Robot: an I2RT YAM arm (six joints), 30 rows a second.
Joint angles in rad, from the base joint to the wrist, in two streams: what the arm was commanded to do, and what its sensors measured. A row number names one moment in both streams.
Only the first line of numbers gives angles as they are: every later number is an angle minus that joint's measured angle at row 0.
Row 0, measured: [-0.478, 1.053, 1.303, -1.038, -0.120, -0.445]
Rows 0 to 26, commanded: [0.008, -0.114, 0.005, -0.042, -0.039, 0.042]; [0.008, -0.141, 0.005, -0.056, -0.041, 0.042]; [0.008, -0.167, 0.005, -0.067, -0.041, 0.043]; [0.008, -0.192, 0.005, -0.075, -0.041, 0.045]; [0.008, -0.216, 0.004, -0.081, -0.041, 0.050]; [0.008, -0.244, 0.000, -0.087, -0.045, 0.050]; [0.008, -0.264, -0.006, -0.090, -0.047, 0.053]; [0.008, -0.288, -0.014, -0.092, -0.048, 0.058]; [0.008, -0.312, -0.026, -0.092, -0.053, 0.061]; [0.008, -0.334, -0.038, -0.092, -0.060, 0.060]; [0.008, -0.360, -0.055, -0.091, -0.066, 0.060]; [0.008, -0.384, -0.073, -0.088, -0.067, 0.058]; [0.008, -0.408, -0.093, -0.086, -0.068, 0.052]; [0.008, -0.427, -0.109, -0.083, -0.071, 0.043]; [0.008, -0.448, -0.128, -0.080, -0.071, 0.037]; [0.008, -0.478, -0.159, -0.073, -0.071, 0.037]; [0.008, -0.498, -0.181, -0.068, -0.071, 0.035]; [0.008, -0.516, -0.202, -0.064, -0.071, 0.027]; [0.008, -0.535, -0.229, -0.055, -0.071, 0.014]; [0.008, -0.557, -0.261, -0.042, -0.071, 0.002]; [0.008, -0.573, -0.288, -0.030, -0.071, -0.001]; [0.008, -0.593, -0.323, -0.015, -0.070, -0.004]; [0.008, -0.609, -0.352, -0.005, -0.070, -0.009]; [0.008, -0.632, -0.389, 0.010, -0.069, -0.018]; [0.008, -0.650, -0.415, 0.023, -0.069, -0.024]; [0.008, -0.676, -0.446, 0.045, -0.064, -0.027]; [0.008, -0.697, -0.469, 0.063, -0.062, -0.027]
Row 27, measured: [0.002, -0.633, -0.399, 0.025, -0.053, 0.002]
